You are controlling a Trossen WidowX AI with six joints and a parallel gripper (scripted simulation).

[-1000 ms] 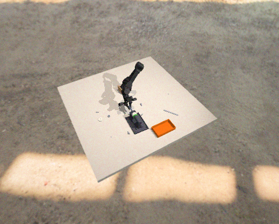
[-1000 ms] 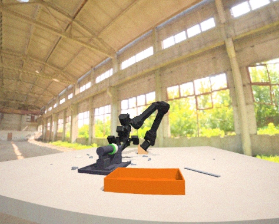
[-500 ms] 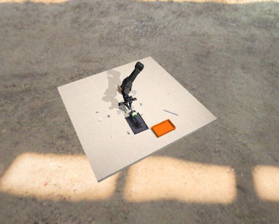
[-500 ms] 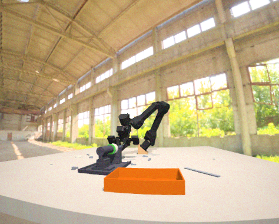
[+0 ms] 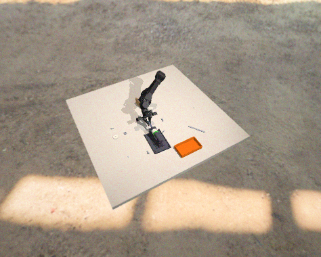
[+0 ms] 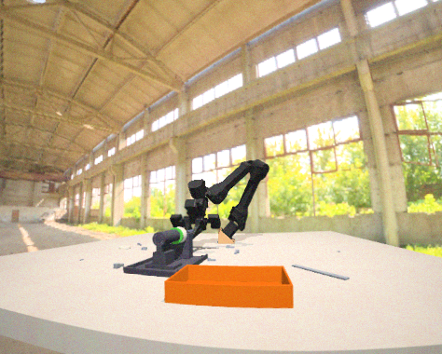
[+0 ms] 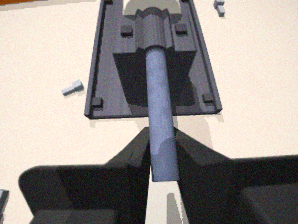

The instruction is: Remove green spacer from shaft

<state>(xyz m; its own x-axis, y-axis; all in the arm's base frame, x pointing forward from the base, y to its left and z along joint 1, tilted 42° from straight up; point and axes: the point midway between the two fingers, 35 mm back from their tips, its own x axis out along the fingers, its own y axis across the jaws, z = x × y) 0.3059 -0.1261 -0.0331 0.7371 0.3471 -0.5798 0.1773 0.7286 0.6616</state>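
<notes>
Right now my gripper tip is 40 mm short of the grey shaft, 20 mm below it and 10 mm to the left of it. The rest, counted from my gripper tip: white spacer 90 mm ahead, 20 mm to the right, 20 mm above; green spacer 120 mm ahead, 20 mm to the right, 20 mm above; orange tray 360 mm ahead, 140 mm to the left, 50 mm below.
</notes>
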